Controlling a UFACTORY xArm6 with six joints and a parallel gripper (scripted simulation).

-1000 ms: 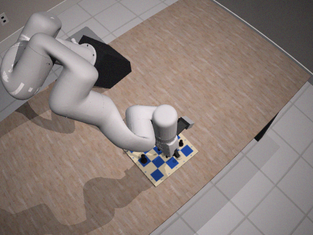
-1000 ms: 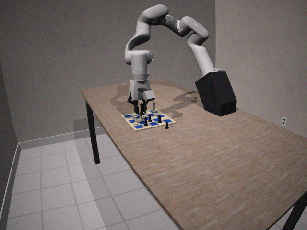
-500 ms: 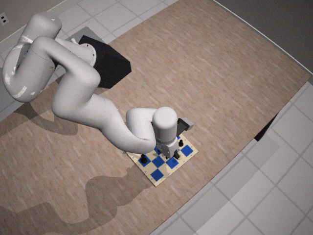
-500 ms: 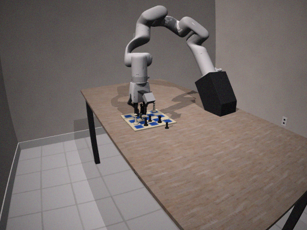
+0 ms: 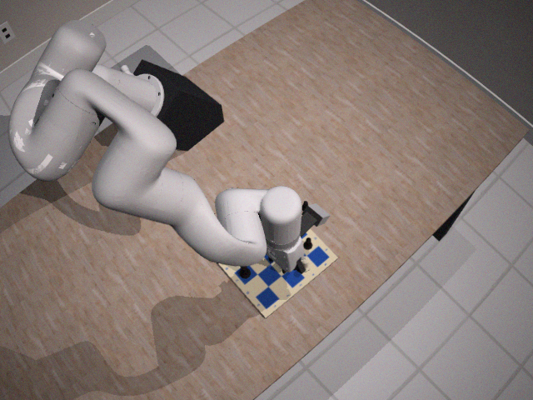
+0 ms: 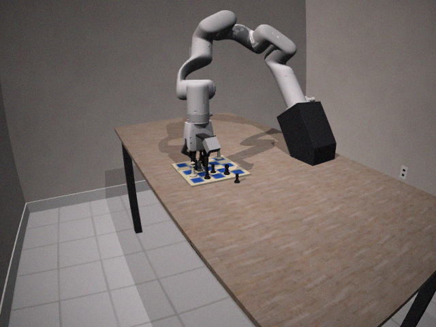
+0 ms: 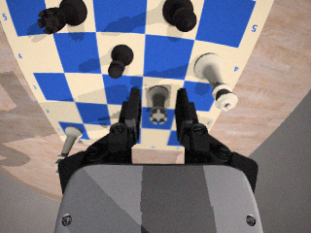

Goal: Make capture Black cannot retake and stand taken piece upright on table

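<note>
The blue-and-cream chessboard lies 30 mm below my hand and 30 mm behind it. Round my hand: tall white piece (100 mm behind, 90 mm to the right); tall black piece (80 mm to the right, 30 mm behind).
</note>
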